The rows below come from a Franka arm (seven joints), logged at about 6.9 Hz.
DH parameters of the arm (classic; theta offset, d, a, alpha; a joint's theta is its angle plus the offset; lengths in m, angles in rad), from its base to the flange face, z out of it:
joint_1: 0 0.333 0 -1.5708
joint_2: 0 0 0 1.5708
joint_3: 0 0.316 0.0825 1.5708
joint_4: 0 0 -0.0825 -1.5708
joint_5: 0 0.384 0 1.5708
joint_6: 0 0 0.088 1.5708
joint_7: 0 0.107 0 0
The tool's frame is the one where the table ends.
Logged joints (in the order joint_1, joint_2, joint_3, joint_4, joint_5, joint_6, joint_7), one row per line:
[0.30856 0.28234 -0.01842 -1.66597 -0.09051 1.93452 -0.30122]
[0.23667 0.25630 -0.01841 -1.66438 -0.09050 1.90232 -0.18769]
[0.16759 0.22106 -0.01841 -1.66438 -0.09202 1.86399 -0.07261]
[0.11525 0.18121 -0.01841 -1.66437 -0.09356 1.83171 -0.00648]
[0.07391 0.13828 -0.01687 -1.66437 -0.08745 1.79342 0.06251]
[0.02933 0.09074 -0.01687 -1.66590 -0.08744 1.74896 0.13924]
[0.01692 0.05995 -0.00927 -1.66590 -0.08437 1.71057 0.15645]
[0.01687 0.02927 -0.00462 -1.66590 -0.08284 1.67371 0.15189]
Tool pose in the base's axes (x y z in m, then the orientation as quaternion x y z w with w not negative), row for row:
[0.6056 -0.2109 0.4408 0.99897 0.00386 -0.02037 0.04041]
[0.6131 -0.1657 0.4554 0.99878 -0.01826 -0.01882 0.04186]
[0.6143 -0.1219 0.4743 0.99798 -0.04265 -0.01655 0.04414]
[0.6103 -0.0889 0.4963 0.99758 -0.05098 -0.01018 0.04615]
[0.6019 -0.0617 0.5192 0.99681 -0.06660 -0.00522 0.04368]
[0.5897 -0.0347 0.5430 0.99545 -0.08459 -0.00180 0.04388]
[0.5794 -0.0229 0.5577 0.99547 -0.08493 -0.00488 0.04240]
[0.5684 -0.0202 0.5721 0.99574 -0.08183 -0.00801 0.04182]
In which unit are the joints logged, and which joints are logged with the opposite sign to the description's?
The joints are logged in radians. Opposite sign: joint_1.
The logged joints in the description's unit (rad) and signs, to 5 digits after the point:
[-0.30856 0.28234 -0.01842 -1.66597 -0.09051 1.93452 -0.30122]
[-0.23667 0.25630 -0.01841 -1.66438 -0.09050 1.90232 -0.18769]
[-0.16759 0.22106 -0.01841 -1.66438 -0.09202 1.86399 -0.07261]
[-0.11525 0.18121 -0.01841 -1.66437 -0.09356 1.83171 -0.00648]
[-0.07391 0.13828 -0.01687 -1.66437 -0.08745 1.79342 0.06251]
[-0.02933 0.09074 -0.01687 -1.66590 -0.08744 1.74896 0.13924]
[-0.01692 0.05995 -0.00927 -1.66590 -0.08437 1.71057 0.15645]
[-0.01687 0.02927 -0.00462 -1.66590 -0.08284 1.67371 0.15189]

